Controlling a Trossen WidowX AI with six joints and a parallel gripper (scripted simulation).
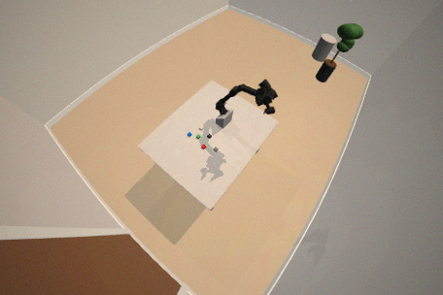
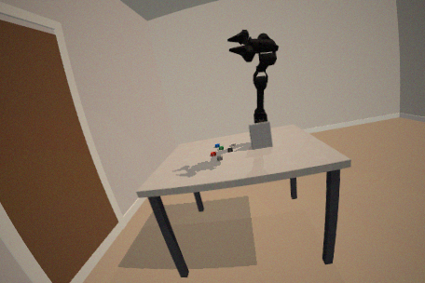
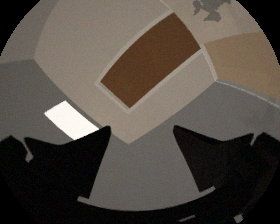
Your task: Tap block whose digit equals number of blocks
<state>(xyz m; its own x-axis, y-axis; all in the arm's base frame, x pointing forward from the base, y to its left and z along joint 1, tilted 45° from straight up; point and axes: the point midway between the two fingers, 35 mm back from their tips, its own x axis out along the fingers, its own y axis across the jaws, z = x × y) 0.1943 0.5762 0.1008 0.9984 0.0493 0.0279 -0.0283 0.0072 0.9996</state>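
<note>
My gripper tip is now 600 mm above the red block, 330 mm to the left of it and 190 mm short of it. Round my gripper tip: grey block 600 mm below, 220 mm to the right, 150 mm ahead; then green block 600 mm below, 430 mm to the right, 140 mm ahead; then black block 600 mm below, 350 mm to the right, 80 mm ahead.
</note>
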